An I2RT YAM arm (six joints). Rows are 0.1 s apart.
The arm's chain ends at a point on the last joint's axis. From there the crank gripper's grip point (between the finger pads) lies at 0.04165 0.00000 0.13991 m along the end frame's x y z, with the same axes.
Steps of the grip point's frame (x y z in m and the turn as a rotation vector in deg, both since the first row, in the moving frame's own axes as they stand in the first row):
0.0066 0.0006 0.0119 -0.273 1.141 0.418
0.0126 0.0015 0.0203 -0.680 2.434 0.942
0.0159 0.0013 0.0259 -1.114 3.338 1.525
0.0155 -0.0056 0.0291 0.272 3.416 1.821
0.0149 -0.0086 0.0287 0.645 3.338 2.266
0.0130 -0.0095 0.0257 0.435 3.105 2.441
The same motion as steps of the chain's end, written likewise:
0.0038 -0.0004 0.0128 -0.273 1.141 0.418
0.0067 -0.0009 0.0222 -0.680 2.434 0.942
0.0079 -0.0026 0.0286 -1.114 3.338 1.525
0.0072 -0.0064 0.0318 0.272 3.416 1.821
0.0068 -0.0088 0.0314 0.645 3.338 2.266
0.0055 -0.0104 0.0282 0.435 3.105 2.441

